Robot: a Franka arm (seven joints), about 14 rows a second.
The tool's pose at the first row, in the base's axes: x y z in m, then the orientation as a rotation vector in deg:
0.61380 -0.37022 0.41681 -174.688 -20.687 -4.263
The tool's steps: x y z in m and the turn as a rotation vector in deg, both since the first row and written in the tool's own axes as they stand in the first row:
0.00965 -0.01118 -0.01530 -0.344 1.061 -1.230
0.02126 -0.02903 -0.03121 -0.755 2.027 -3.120
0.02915 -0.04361 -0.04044 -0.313 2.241 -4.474
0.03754 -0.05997 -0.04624 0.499 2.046 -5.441
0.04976 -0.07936 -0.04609 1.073 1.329 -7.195
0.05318 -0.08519 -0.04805 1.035 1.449 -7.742
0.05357 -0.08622 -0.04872 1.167 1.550 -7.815
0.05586 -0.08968 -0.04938 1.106 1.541 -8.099
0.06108 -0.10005 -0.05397 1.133 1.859 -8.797
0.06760 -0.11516 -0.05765 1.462 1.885 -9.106
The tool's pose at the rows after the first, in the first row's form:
0.61994 -0.35830 0.43332 -174.659 -22.519 -6.017
0.62639 -0.33950 0.45097 -174.547 -25.374 -7.680
0.63026 -0.32423 0.46155 -173.796 -27.376 -7.980
0.63434 -0.30686 0.46885 -172.821 -28.766 -7.555
0.64166 -0.28522 0.47063 -171.961 -31.398 -6.439
0.64353 -0.27892 0.47315 -171.840 -32.217 -6.656
0.64364 -0.27788 0.47391 -171.675 -32.301 -6.784
0.64503 -0.27405 0.47492 -171.663 -32.738 -6.799
0.64748 -0.26313 0.48045 -171.398 -33.758 -7.308
0.65012 -0.24724 0.48546 -170.989 -34.172 -7.292

